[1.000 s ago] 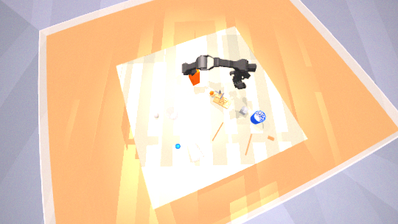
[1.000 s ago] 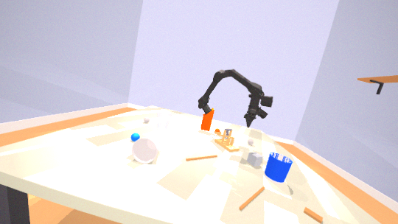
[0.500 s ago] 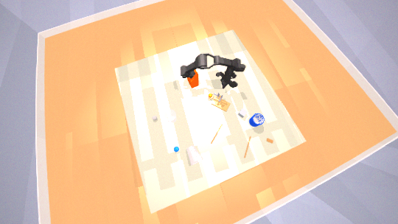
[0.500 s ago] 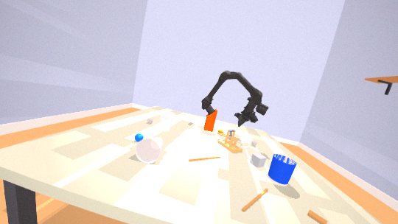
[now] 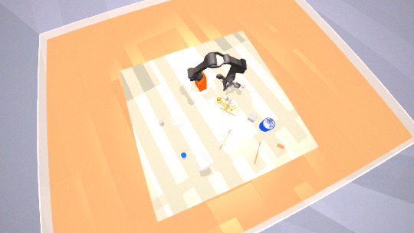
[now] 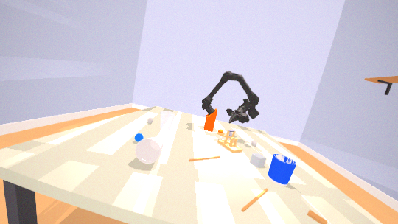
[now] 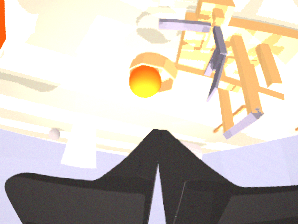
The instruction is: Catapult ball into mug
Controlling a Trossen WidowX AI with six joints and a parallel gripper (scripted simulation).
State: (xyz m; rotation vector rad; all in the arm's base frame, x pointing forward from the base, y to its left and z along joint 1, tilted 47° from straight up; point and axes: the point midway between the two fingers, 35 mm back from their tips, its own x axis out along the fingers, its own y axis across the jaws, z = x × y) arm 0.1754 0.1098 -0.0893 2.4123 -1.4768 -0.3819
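Right now the orange ball is 20 mm ahead of my gripper tip, 40 mm to the right of it and 70 mm below it. The rest, counted from my gripper tip: grey cube: 260 mm ahead, 140 mm to the left, 100 mm below; then blue mug: 360 mm ahead, 200 mm to the left, 100 mm below; then wooden catapult: 60 mm ahead, 80 mm below.
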